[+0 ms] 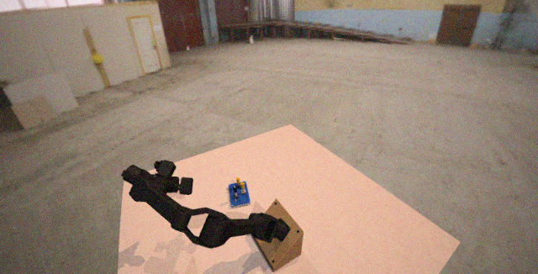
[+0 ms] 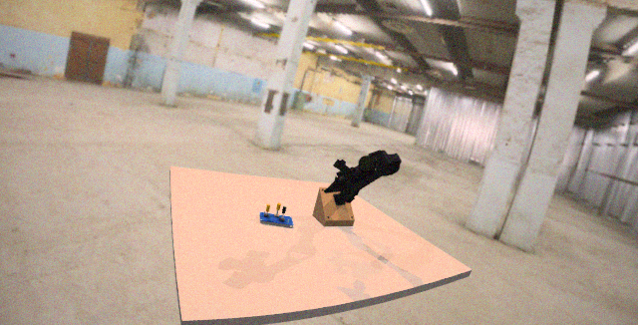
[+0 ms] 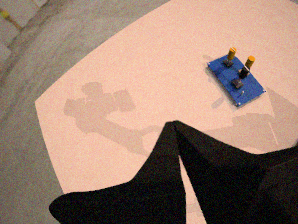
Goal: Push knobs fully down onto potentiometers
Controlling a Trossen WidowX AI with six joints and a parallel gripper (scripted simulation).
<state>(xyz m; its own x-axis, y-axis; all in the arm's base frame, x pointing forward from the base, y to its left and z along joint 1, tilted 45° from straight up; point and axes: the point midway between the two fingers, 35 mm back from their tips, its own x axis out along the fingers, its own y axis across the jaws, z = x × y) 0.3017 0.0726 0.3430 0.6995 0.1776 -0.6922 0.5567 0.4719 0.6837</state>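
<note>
The black knob lies 25 cm to the right of my gripper tip and 19 cm below it.
</note>
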